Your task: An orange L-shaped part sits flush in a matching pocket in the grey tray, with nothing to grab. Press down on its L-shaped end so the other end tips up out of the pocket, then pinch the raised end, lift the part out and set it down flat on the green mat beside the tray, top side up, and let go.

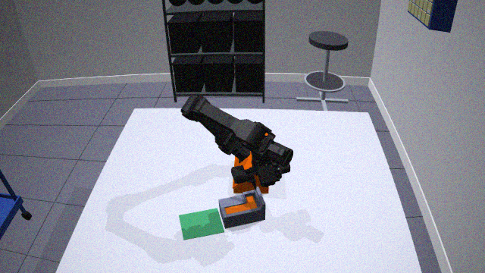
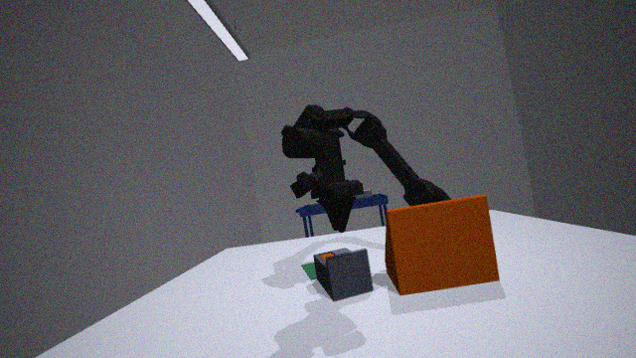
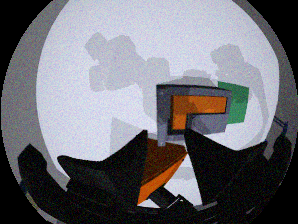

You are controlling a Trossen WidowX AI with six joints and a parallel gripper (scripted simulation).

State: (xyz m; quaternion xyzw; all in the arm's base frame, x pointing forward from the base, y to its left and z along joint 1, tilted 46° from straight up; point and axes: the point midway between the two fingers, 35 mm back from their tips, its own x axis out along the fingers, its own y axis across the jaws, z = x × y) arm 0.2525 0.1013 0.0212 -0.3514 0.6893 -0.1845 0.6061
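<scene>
My gripper tip is 9 cm above the orange L-shaped part, 6 cm to the left of it and 1 cm short of it. The rest, counted from my gripper tip: green mat 22 cm to the right, 15 cm below, 5 cm ahead.
</scene>
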